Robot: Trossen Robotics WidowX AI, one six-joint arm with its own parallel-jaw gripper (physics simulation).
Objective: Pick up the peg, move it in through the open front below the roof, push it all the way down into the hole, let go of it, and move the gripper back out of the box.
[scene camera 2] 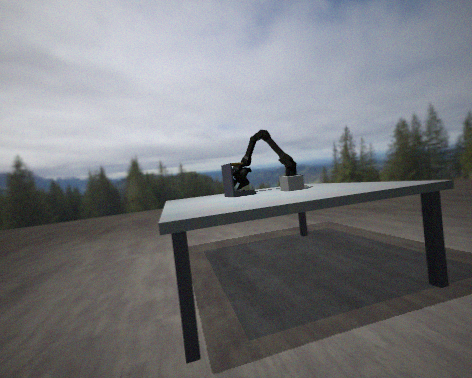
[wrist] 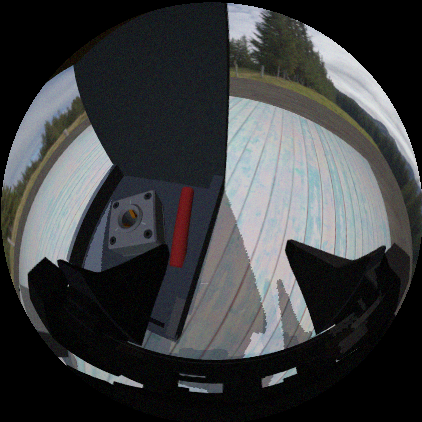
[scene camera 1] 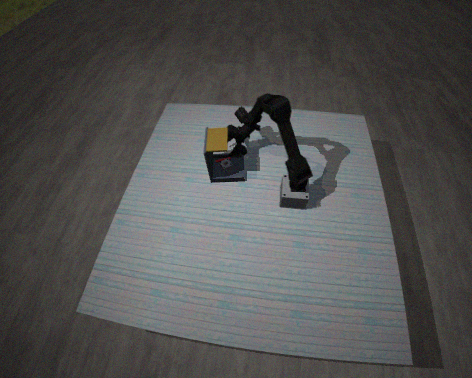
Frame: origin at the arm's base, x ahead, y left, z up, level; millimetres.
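Seen in the pictures: gripper, fingertip midpoint: [wrist: 228, 249]; arm's base, origin of the base link: [scene camera 2: 291, 175] [scene camera 1: 297, 185].
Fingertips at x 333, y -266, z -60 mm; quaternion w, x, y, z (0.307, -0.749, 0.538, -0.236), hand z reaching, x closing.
Pixels of each thing's top centre, then the offset from my fingertips to it. "spot": a spot on its surface instead. Level surfaces: height alone.
- red peg, middle of its top: [wrist: 180, 221] [scene camera 1: 223, 159] dx +16, dy +48, dz -16 mm
- grey block with the round hole, middle of its top: [wrist: 127, 215] [scene camera 1: 225, 162] dx -2, dy +90, dz +3 mm
- box, middle of its top: [scene camera 1: 223, 138] [scene camera 2: 236, 163] dx -9, dy +99, dz +186 mm
- yellow roof, surface spot: [scene camera 1: 217, 139] spot: dx +19, dy +105, dz +185 mm
- table, its level: dz -40 mm
- low dark rim, surface spot: [wrist: 204, 260] spot: dx -7, dy +18, dz -38 mm
The red peg [wrist: 182, 227] [scene camera 1: 222, 160] lies flat on the box floor, beside the grey block with the round hole [wrist: 134, 220] [scene camera 1: 226, 163]. The box [scene camera 1: 209, 167] [scene camera 2: 228, 180] [wrist: 165, 110] has a dark back wall and a yellow roof [scene camera 1: 217, 139]. My gripper [wrist: 228, 249] is wide open with nothing between its fingers. In the wrist view the left finger is over the box floor, near the block and the peg's near end, and the right finger is over the table outside the box. In both scene views the fingers are dark and partly hidden at the box's open front.
The arm's grey base [scene camera 1: 294, 198] [scene camera 2: 292, 182] stands on the table [scene camera 1: 240, 270] [scene camera 2: 300, 202], to the right of the box. The box floor has a low dark rim [wrist: 204, 260] between the peg and the table surface. The roof stands close beside the arm's wrist.
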